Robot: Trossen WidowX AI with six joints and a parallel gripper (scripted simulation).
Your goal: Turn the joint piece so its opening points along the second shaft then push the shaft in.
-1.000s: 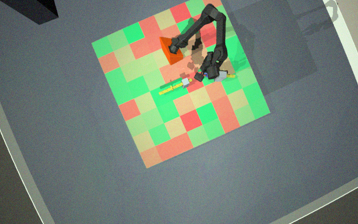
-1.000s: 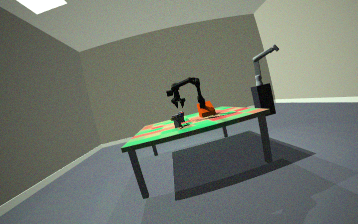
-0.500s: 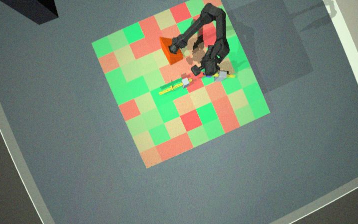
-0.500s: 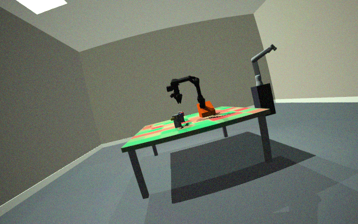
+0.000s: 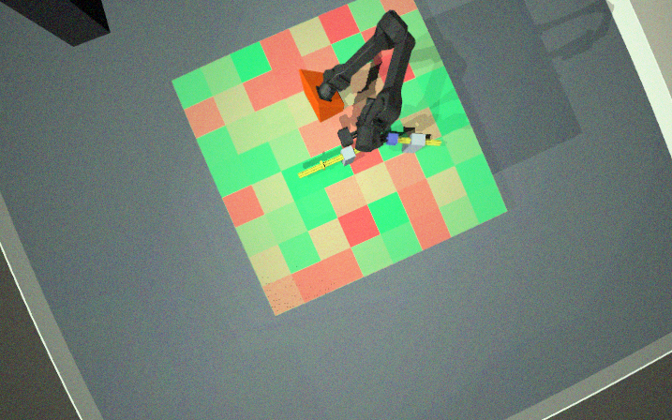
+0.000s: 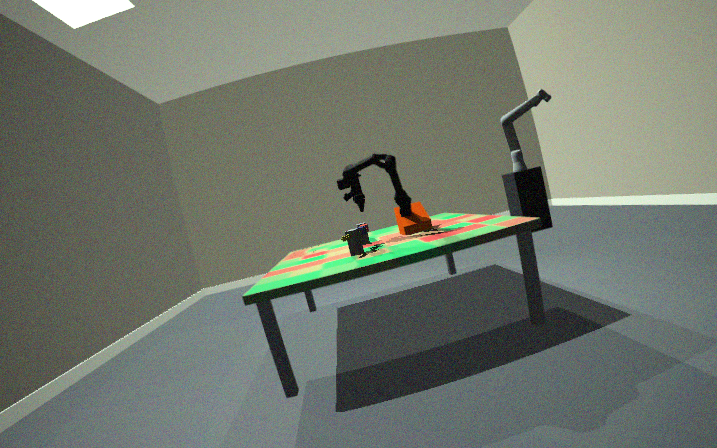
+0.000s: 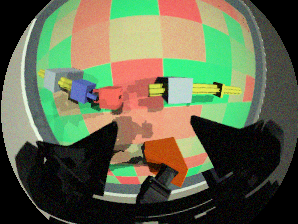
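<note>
Now: gripper tip 1 cm short of the red square joint piece, 9 cm to the right of it and 9 cm above it.
</note>
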